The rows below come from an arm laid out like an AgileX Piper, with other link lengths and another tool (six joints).
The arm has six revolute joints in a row. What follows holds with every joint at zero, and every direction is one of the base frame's.
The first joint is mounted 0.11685 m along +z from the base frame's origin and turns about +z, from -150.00 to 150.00 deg.
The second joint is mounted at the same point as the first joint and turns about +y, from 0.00 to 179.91 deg.
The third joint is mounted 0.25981 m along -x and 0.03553 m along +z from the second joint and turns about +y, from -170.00 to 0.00 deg.
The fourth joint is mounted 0.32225 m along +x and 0.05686 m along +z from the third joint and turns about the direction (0.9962, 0, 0.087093), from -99.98 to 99.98 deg.
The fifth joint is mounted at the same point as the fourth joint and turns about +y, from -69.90 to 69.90 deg.
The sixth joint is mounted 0.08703 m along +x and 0.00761 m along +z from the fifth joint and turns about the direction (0.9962, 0, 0.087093), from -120.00 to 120.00 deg.
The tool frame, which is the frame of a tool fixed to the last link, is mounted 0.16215 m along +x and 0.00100 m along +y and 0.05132 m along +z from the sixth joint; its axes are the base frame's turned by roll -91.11, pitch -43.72 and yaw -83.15 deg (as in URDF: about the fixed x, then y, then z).
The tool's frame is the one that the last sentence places.
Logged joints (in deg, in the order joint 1, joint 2, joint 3, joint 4, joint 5, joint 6), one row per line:
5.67, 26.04, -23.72, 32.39, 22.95, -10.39
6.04, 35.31, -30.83, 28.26, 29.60, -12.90
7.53, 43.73, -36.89, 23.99, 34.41, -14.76
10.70, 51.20, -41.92, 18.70, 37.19, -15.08
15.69, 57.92, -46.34, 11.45, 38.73, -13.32
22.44, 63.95, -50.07, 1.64, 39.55, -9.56
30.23, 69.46, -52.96, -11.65, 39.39, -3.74
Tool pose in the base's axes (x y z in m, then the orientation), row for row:
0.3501, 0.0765, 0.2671, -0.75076, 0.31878, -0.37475, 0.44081
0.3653, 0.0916, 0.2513, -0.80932, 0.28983, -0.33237, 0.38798
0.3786, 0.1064, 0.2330, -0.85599, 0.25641, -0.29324, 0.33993
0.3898, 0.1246, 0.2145, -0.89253, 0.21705, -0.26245, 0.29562
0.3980, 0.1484, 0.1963, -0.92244, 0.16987, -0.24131, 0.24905
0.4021, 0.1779, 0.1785, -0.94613, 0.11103, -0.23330, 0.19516
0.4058, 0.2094, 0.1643, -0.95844, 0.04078, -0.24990, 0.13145
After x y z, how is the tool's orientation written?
As a quaternion, x y z w.
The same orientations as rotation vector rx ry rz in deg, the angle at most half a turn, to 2 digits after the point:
-106.80, 45.35, -53.31
-117.97, 42.25, -48.45
-127.66, 38.24, -43.73
-136.04, 33.08, -40.00
-143.97, 26.51, -37.66
-151.93, 17.83, -37.46
-159.42, 6.78, -41.57

